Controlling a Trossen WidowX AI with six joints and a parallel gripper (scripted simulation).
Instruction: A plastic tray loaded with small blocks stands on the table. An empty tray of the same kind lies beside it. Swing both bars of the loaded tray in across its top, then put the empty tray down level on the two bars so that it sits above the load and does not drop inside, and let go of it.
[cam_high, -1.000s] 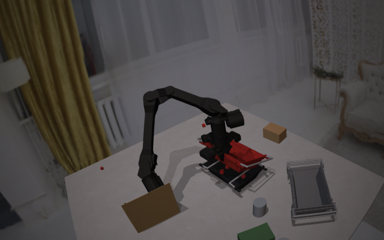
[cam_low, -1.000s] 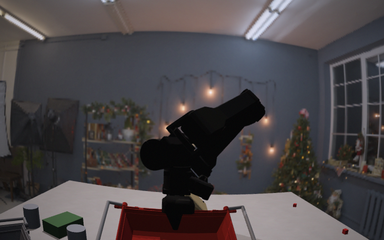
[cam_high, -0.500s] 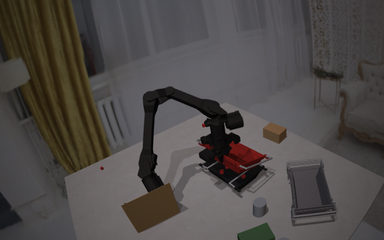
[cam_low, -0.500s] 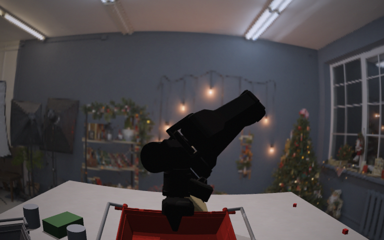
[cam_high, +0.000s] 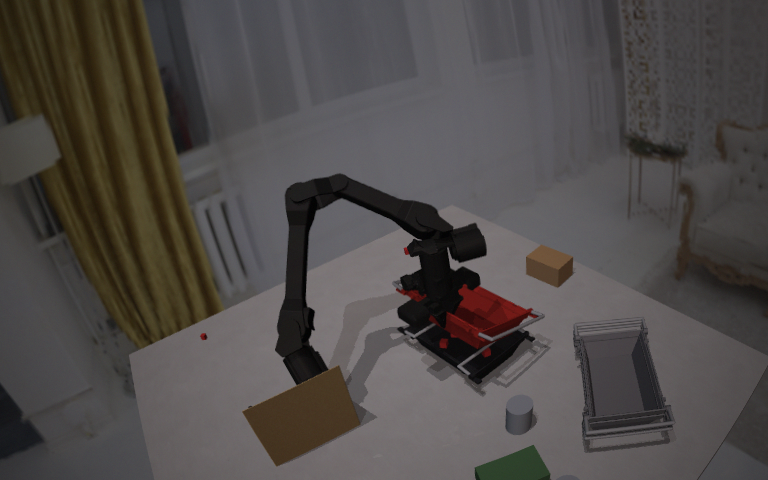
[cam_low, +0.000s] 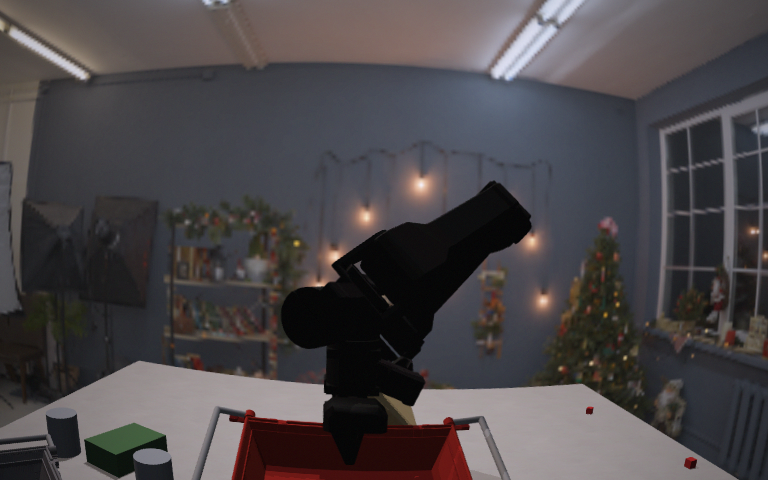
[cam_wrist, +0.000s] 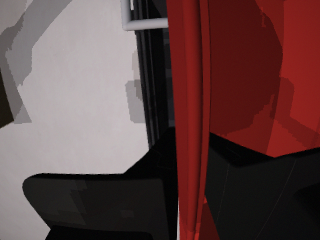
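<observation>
Now: gripper tip 70 mm short of the red tray and 10 mm below it. From my gripper tip the other things lie so: tan box (430 mm ahead, 30 mm to the left, 80 mm below); then green block (150 mm behind, 360 mm to the right, 90 mm below).
</observation>
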